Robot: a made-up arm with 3 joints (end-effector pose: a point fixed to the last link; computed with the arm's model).
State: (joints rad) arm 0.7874 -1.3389 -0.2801
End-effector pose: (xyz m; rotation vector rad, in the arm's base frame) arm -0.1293 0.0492 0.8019 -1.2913 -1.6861 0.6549
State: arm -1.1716 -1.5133 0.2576
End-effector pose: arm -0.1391 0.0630 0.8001 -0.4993 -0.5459 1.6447
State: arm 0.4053 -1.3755 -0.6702
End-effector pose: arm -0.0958 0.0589 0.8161 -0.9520 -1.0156 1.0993
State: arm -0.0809 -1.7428 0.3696
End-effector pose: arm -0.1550 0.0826 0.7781 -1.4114 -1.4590 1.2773
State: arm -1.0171 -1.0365 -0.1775
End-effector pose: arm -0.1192 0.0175 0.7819 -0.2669 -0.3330 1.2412
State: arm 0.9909 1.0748 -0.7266
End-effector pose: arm 0.0723 0.0309 0.6962 1.5481 -2.4341 0.3546
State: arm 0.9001 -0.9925 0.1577
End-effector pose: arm -0.1243 0.0172 0.7521 -1.1420 -2.2961 0.0804
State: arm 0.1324 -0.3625 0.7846
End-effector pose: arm -0.1545 0.0054 0.6754 -0.7175 -1.9652 -0.4761
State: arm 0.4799 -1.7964 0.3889
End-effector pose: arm -0.1485 0.0894 0.7667 -1.8500 -1.7902 0.8319
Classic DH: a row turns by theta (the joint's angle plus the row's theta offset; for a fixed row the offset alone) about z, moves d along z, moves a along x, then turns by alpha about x. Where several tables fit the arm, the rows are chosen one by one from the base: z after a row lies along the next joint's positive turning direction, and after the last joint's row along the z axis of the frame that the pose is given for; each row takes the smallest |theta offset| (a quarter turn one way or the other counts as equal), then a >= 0, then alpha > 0; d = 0 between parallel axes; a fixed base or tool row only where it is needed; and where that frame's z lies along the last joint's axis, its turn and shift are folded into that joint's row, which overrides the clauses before.
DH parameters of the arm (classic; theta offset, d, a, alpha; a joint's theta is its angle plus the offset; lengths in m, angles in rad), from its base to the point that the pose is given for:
base (fixed): 0.1909 0.7761 -0.1152 1.6499
joint 1: -1.5555 -0.0932 0.1068 -1.3805
joint 2: 1.1832 0.0318 -0.0447 1.3989
joint 3: 0 0.0385 -0.065 1.7427
tool (fixed): -1.8778 0.0417 0 0

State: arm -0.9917 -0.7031 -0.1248
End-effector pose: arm -0.1391 -0.0179 0.7736 -0.1994 -0.4601 0.9070
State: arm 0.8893 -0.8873 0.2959
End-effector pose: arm -0.1178 0.0126 0.7359 -1.0612 -2.4072 -0.1078
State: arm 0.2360 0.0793 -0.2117
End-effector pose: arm -0.0952 -0.0392 0.6693 0.2027 -1.7450 0.0993
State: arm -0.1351 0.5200 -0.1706
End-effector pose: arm -0.1433 -0.0318 0.6202 0.4781 -1.3944 -0.2518
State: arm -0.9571 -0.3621 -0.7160
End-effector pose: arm -0.1302 -0.0436 0.7255 0.3545 -0.1930 0.7925
